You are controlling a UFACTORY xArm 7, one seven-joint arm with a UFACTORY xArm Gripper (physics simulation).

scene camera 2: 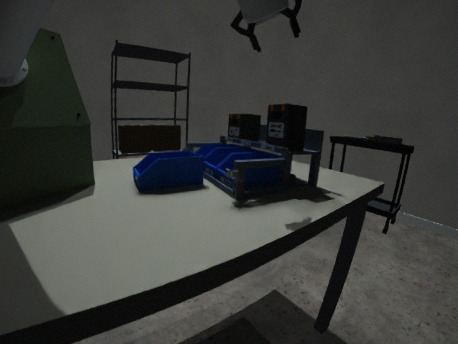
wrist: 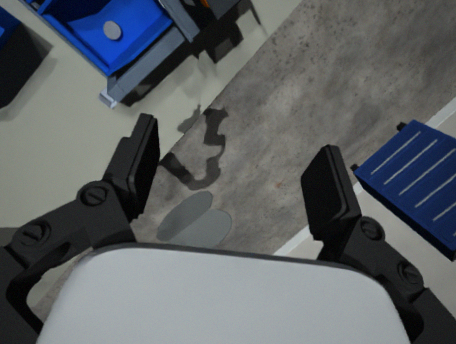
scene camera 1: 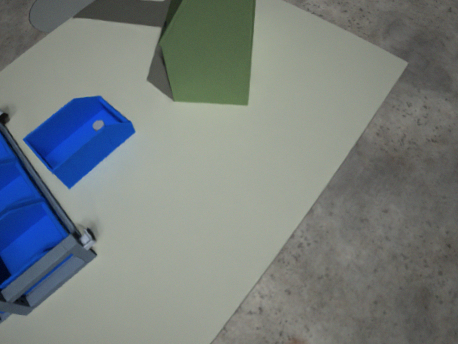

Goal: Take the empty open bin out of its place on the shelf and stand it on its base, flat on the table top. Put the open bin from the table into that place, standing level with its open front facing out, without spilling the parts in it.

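Places are measured from the arm's base along level axes (x ahead, y left, z up), in centimetres.
Pixels of known places: gripper, fingertip midpoint: (scene camera 2: 278,44) (wrist: 237,149).
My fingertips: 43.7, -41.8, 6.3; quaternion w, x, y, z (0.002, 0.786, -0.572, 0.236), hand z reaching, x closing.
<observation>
Ahead of a thing's pixels: the offset from my fingertips to its top centre, as dx, dy, dz. Level surfaces: height alone.
A blue open bin @(-9.9, +24.9, -27.9) (scene camera 1: 82,162) (scene camera 2: 172,172) stands on the table top @(dz -35.4) (scene camera 1: 200,200) (scene camera 2: 150,235) (wrist: 50,165), beside the grey shelf (scene camera 1: 47,265) (scene camera 2: 260,162) (wrist: 155,65). A pale round spot shows inside it in scene camera 1. Several blue bins sit side by side in the shelf. The end bin (scene camera 1: 37,227) (wrist: 85,27) has a pale round spot inside in the wrist view; whether it holds parts is unclear. My gripper (scene camera 2: 277,43) (wrist: 237,149) is open and empty, high above the shelf's level. In the wrist view floor shows between its fingers.
A large green block-like housing (scene camera 1: 210,55) (scene camera 2: 45,155) stands on the table. Two dark boxes @(+22.7, +20.2, -15.5) (scene camera 2: 244,126) @(+10.9, +0.4, -13.0) (scene camera 2: 287,127) stand on the raised part behind the bins. A dark shelving unit (scene camera 2: 150,52) and a black side table (scene camera 2: 370,143) stand behind. A blue ribbed object (wrist: 410,185) lies at right.
</observation>
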